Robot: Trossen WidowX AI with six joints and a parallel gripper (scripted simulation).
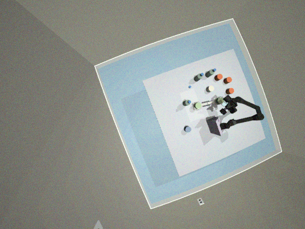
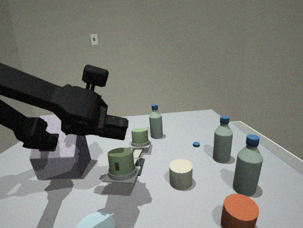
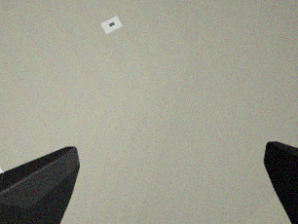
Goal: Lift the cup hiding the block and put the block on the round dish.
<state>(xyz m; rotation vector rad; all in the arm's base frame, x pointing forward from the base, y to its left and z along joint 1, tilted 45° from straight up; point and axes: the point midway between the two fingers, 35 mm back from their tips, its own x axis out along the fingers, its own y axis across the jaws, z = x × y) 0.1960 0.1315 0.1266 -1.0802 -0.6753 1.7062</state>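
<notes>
Right now the grey block is 28 cm below my gripper tip, 12 cm to the left of it and 11 cm ahead of it. From my gripper tip the other things lie so: cream cylinder: 28 cm below, 24 cm ahead, 10 cm to the right; then round light-blue dish: 32 cm below, 27 cm to the right, 3 cm ahead; then grey balance: 28 cm below, 10 cm ahead, 2 cm to the right.
</notes>
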